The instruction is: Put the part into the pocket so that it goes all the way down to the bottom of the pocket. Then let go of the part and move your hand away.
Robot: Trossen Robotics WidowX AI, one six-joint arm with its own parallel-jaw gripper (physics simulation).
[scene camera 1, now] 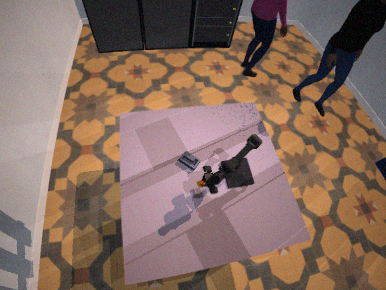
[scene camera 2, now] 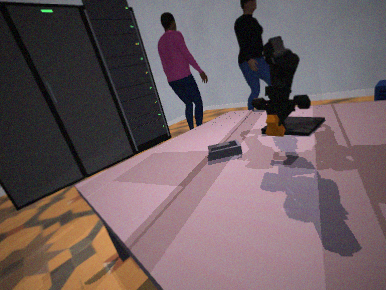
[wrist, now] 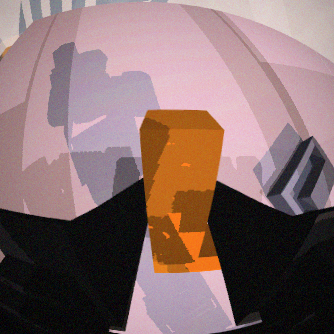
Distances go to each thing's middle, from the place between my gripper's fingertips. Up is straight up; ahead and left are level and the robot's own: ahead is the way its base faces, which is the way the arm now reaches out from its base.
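Here is the orange L-shaped block (wrist: 180, 149), 10 mm to the right of my hand, 20 mm behind it and 10 mm below it. Going by their middles, of the things named here the orange L-shaped block is the nearest to my hand. As for the grey pocket block (wrist: 296, 191), I find it 230 mm to the right of my hand, 10 mm behind it and 100 mm below it.
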